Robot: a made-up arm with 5 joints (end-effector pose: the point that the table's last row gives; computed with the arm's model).
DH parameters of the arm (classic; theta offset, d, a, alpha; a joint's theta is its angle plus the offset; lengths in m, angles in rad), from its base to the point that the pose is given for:
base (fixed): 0 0 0 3.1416
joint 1: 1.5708 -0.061 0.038 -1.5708
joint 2: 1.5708 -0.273 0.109 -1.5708
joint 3: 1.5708 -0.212 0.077 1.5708
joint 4: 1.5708 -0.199 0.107 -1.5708
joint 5: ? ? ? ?
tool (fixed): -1.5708 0.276 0 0
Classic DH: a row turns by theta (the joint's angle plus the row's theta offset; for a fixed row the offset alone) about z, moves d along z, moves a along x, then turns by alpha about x.
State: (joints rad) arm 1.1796 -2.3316 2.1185 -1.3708 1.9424
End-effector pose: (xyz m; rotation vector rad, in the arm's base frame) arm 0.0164 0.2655 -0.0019 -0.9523 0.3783 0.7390
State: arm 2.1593 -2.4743 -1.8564 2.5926 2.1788
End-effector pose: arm -0.1721 -0.7017 -0.3341 1.5144 -1.3495 1.2968
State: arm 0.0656 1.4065 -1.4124 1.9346 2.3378
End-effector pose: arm 0.6491 -0.2645 0.3350 0.6279 1.3807 -0.9525
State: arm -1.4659 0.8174 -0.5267 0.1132 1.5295
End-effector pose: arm 0.0199 0.4289 -0.1147 -1.3026 -2.1138 0.5625
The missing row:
joint 5: 0 -0.009 0.049 1.5708
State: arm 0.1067 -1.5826 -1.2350 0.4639 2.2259
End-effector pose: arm 0.6404 -0.0375 0.1186 -0.8452 0.0616 -1.4174
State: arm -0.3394 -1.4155 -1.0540 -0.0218 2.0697
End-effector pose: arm 0.6160 0.1905 0.1741 -0.5908 0.0994 -0.7228
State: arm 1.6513 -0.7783 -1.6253 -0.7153 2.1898
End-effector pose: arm -0.3718 -0.6282 0.3629 0.0576 -0.8654 2.8752
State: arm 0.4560 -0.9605 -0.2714 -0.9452 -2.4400
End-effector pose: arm 0.3357 -0.1531 -0.3180 -2.0817 1.5945 0.5672
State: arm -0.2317 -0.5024 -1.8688 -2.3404 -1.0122
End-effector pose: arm 0.3274 -0.1499 0.0865 -1.9881 0.9568 1.3013
